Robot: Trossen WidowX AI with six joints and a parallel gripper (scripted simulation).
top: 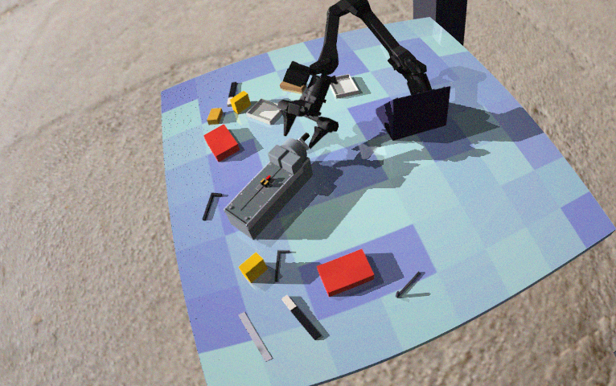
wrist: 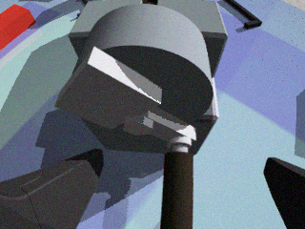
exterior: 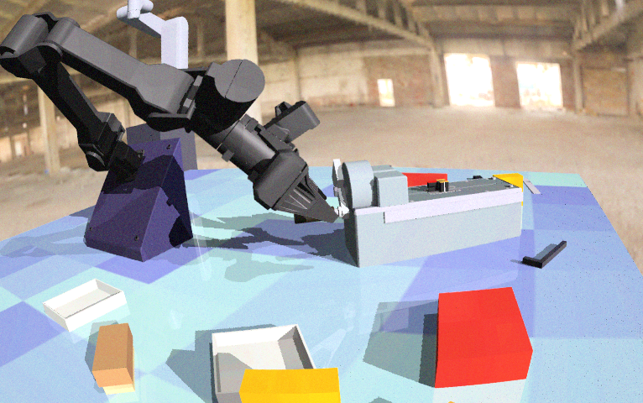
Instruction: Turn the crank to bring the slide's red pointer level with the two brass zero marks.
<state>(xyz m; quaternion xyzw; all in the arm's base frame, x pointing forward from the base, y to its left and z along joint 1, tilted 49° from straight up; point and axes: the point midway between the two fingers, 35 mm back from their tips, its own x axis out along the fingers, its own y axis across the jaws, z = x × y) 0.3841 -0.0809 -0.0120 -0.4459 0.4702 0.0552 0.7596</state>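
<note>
My gripper tip is 2 cm past the dark crank handle, 1 cm to the left of it and 1 cm above it. Also, from my gripper tip: red pointer: 11 cm ahead, 10 cm to the left, 1 cm above; then tan block: 32 cm to the right, 9 cm behind, 6 cm below.
</note>
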